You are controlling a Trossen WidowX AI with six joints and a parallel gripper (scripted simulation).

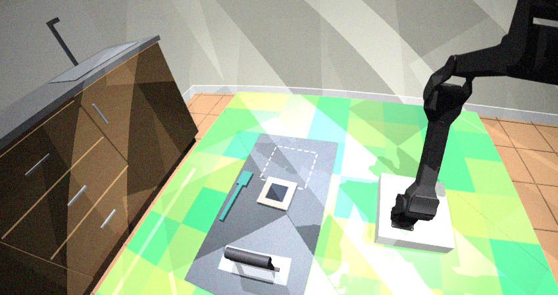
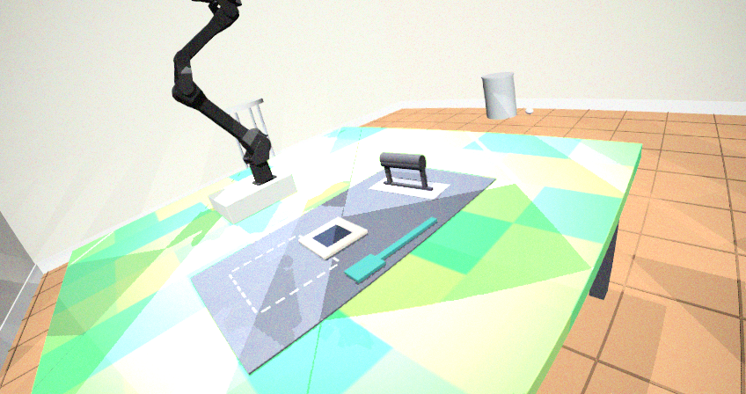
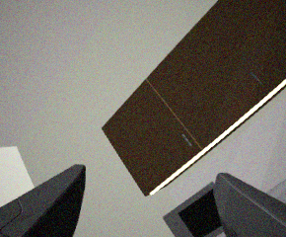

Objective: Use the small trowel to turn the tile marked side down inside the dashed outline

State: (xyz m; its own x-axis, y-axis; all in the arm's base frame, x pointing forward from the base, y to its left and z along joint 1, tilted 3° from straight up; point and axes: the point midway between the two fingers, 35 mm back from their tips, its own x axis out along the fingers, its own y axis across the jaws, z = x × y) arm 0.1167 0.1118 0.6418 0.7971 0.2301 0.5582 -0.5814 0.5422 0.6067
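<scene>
My gripper tip is 250 mm short of the dark handled tool, 100 mm to the right of it and 680 mm above it. From my gripper tip the other things lie so: grey mat: 290 mm ahead, 100 mm to the right, 740 mm below; teal flat tool: 430 mm ahead, 120 mm to the right, 720 mm below; tile: 290 mm ahead, 140 mm to the right, 720 mm below.
</scene>
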